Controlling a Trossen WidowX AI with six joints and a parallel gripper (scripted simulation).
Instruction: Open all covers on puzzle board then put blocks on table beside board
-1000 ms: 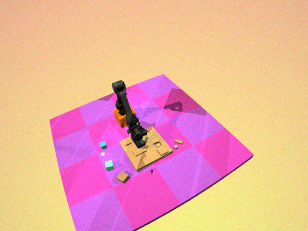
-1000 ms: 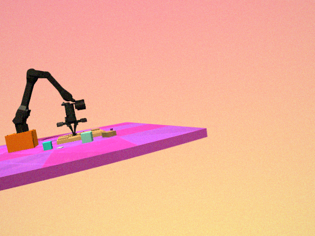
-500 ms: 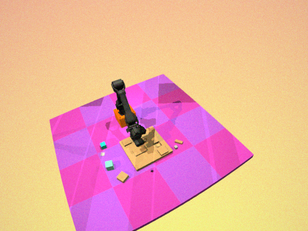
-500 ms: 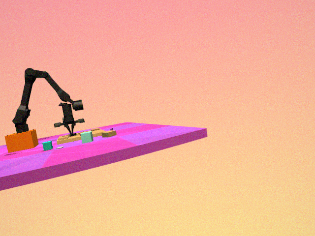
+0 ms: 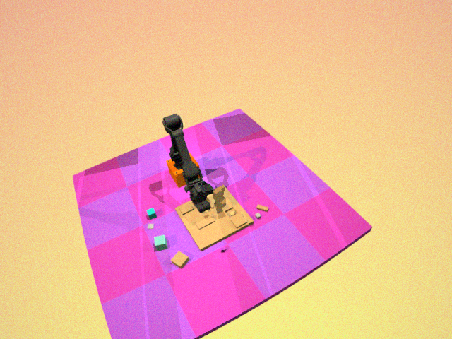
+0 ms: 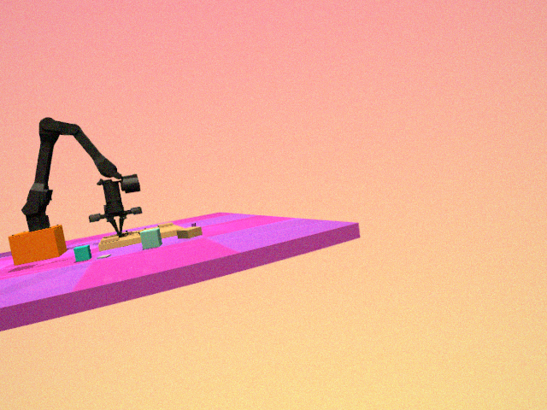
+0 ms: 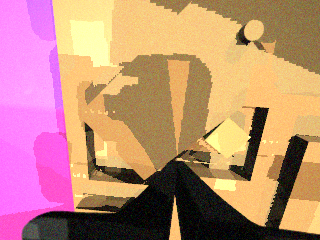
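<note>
Right now my gripper tip is 270 mm short of the tiny dark piece, 60 mm to the left of it and 10 mm above it. From my gripper tip the other things lie so: teal cube 140 mm behind, 210 mm to the right; brown block 190 mm ahead, 240 mm to the right, 10 mm below.
</note>
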